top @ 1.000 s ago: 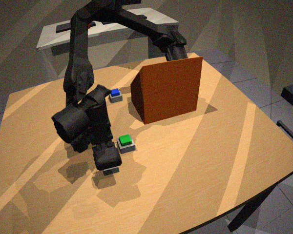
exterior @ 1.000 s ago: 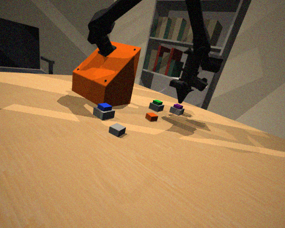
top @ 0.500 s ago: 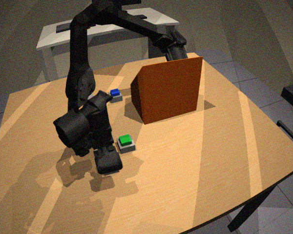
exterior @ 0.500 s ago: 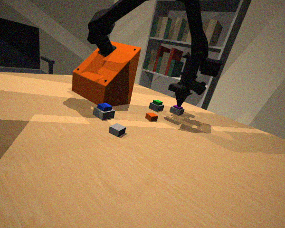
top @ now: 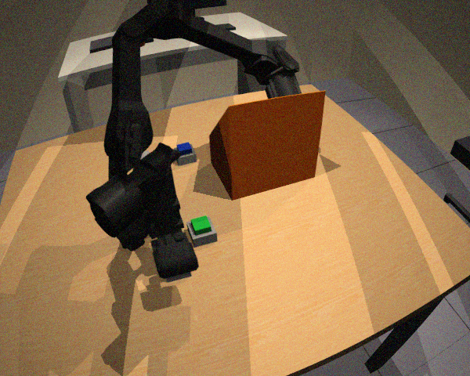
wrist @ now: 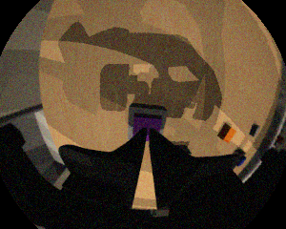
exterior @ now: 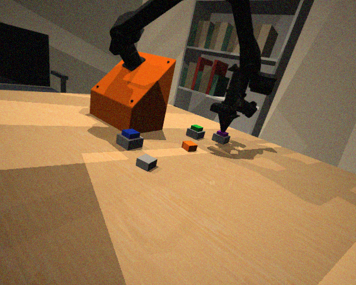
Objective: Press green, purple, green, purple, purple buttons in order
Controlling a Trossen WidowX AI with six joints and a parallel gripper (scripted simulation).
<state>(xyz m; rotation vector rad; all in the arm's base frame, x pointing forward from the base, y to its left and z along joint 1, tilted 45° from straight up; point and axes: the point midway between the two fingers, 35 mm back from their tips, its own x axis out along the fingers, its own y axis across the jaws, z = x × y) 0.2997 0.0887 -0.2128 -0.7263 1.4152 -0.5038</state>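
Now: gripper tip 10 mm above the purple button. Also, from my gripper tip: blue button 340 mm to the right, 70 mm behind; green button 70 mm to the right, 60 mm behind; orange block 180 mm to the right, 30 mm below, 10 mm ahead.
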